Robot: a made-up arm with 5 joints. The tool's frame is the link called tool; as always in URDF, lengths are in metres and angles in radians. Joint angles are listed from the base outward.
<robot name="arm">
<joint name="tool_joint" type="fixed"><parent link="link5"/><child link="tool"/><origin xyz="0.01 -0.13 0.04" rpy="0 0 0"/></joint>
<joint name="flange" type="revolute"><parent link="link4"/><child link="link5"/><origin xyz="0.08 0.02 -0.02" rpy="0 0 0"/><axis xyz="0 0 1"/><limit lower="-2.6" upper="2.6"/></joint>
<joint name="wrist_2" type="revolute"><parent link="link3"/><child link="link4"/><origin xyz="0.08 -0.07 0.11" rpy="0 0 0"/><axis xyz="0 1 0"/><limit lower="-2.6" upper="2.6"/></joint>
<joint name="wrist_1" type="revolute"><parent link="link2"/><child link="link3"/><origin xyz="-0.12 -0.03 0.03" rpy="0 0 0"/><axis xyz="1 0 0"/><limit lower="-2.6" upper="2.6"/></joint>
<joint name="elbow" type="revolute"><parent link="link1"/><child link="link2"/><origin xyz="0.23 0 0.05" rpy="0 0 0"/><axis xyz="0 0 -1"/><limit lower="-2.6" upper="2.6"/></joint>
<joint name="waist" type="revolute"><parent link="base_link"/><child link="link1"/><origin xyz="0 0 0.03" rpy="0 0 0"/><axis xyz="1 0 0"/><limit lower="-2.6" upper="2.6"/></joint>
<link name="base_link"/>
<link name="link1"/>
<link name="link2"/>
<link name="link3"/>
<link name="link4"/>
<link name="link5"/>
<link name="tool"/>
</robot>
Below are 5 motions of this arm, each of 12 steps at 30 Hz.
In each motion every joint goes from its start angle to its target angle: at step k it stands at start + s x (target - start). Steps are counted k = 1, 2, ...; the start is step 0. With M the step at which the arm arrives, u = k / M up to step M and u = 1 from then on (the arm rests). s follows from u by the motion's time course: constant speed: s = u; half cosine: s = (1 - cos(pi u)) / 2; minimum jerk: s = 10 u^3 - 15 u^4 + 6 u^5.
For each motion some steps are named. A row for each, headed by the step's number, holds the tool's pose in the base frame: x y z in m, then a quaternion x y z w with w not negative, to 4 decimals.
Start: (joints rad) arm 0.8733 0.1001 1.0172 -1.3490 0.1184
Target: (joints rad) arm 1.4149 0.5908 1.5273 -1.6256 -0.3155
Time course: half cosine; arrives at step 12
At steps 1, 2, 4, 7, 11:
1: 0.1599 -0.2222 -0.1775 0.5800 -0.3975 -0.5267 0.4776
2: 0.1510 -0.2063 -0.1847 0.5843 -0.3810 -0.5554 0.4528
4: 0.1213 -0.1452 -0.2002 0.5903 -0.3155 -0.6521 0.3560
7: 0.0797 -0.0212 -0.1802 0.5526 -0.1631 -0.8061 0.1352
11: 0.0689 0.0656 -0.1138 -0.4565 0.0166 0.8862 0.0771

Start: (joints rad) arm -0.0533 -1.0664 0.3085 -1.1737 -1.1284
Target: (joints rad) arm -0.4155 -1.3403 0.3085 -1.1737 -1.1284
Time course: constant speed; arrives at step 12
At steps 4, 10, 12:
4: 0.3532 -0.1076 0.1791 0.4772 -0.1165 -0.0631 0.8687
10: 0.3700 -0.0621 0.1897 0.4024 -0.0744 -0.0034 0.9124
12: 0.3751 -0.0464 0.1906 0.3761 -0.0581 0.0147 0.9246

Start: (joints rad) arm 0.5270 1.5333 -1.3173 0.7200 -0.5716
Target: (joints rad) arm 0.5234 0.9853 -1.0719 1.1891 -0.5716
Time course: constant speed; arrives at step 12
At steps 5, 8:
5: 0.2398 -0.1224 0.2735 -0.2758 0.6974 -0.5820 0.3144
8: 0.2238 -0.1263 0.2724 -0.2519 0.7061 -0.5670 0.3413

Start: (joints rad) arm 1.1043 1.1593 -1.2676 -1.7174 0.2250
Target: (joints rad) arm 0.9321 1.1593 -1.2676 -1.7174 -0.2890
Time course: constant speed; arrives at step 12
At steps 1, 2, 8, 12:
1: 0.3156 -0.2221 0.2820 -0.2333 -0.2800 0.0042 0.9312
2: 0.3108 -0.2196 0.2824 -0.2340 -0.2851 -0.0137 0.9294
8: 0.2832 -0.2007 0.2819 -0.2349 -0.3181 -0.1191 0.9107
12: 0.2661 -0.1851 0.2787 -0.2325 -0.3426 -0.1869 0.8909

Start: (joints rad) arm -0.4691 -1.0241 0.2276 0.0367 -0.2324
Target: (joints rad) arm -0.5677 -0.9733 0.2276 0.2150 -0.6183
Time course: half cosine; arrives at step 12
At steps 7, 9, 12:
7: 0.4132 -0.0284 0.2367 -0.2175 0.1947 0.2179 0.9313
9: 0.4027 -0.0293 0.2426 -0.2485 0.1995 0.1681 0.9329
12: 0.3956 -0.0289 0.2466 -0.2690 0.2012 0.1355 0.9321

